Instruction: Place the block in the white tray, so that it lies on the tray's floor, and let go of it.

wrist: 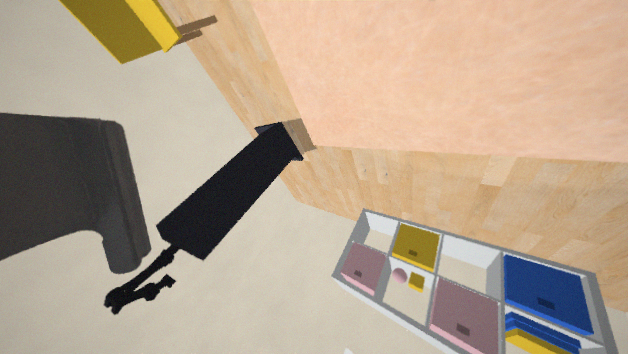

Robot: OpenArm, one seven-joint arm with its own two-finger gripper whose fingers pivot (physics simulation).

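Observation:
One dark finger (pixel 65 180) of my gripper shows at the left of the wrist view, with its rounded tip pointing down. It stands wide out to the side, and nothing is seen against its inner face. The other finger is outside the picture. The gripper is open. The block and the white tray cannot be made out in the wrist view.
A pale orange surface (pixel 450 75) fills the upper right, with wood (pixel 430 185) along its edges. A grey-framed shelf unit (pixel 501 280) with coloured boxes stands lower right. A long black object (pixel 230 195) lies across the middle. Part of a yellow chair (pixel 125 30) shows top left.

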